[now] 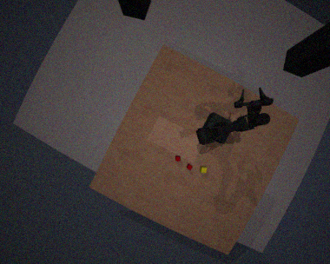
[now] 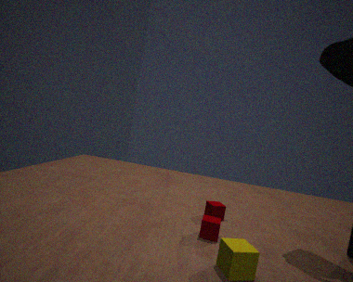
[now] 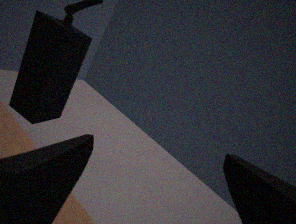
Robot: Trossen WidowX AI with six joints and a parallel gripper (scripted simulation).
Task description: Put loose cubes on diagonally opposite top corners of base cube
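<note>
The yellow base cube is 570 mm ahead of my gripper tip, 310 mm below it and 30 mm to the right of it.
</note>
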